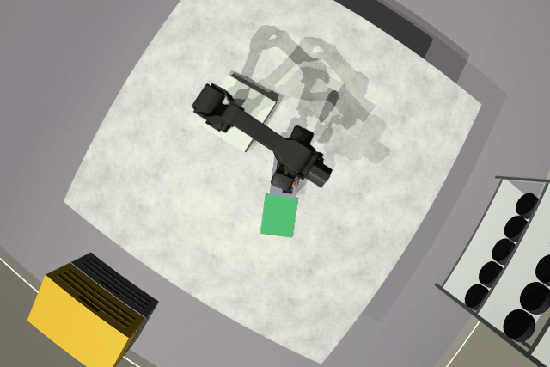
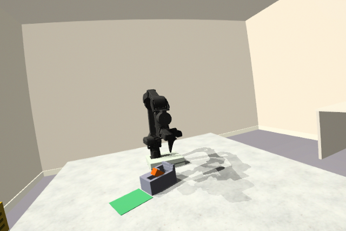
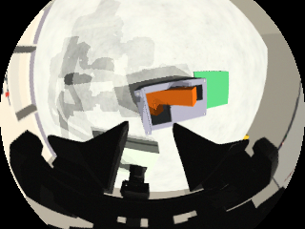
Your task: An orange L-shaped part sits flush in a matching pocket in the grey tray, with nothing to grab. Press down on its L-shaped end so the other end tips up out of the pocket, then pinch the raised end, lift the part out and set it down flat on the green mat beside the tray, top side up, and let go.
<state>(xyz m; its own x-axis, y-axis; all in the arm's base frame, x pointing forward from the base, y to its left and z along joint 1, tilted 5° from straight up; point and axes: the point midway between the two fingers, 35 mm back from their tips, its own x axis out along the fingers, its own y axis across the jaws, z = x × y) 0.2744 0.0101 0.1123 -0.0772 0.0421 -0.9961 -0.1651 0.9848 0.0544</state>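
Now: the orange L-shaped part 10 cm below my gripper tip, 3 cm to the right of it and 1 cm ahead of it. Round my gripper tip: green mat 19 cm to the right, 16 cm below, 8 cm ahead.
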